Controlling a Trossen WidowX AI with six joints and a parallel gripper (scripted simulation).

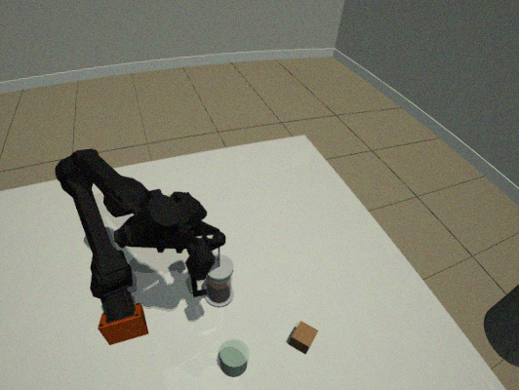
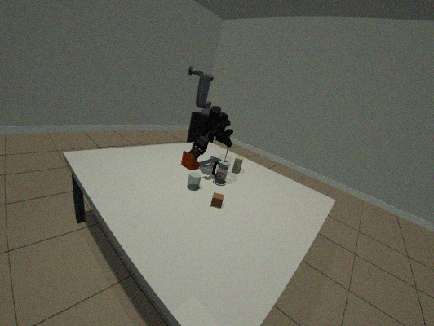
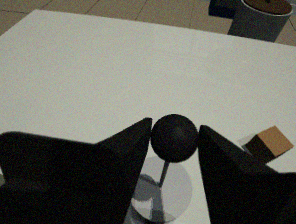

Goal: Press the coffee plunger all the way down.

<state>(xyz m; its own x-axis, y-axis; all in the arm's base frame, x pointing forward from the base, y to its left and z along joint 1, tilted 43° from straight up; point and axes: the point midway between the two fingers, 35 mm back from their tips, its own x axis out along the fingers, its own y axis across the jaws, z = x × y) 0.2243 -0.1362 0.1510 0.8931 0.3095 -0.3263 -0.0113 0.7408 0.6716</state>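
Right now the coffee press is 120 mm below my gripper tip and 20 mm behind it.
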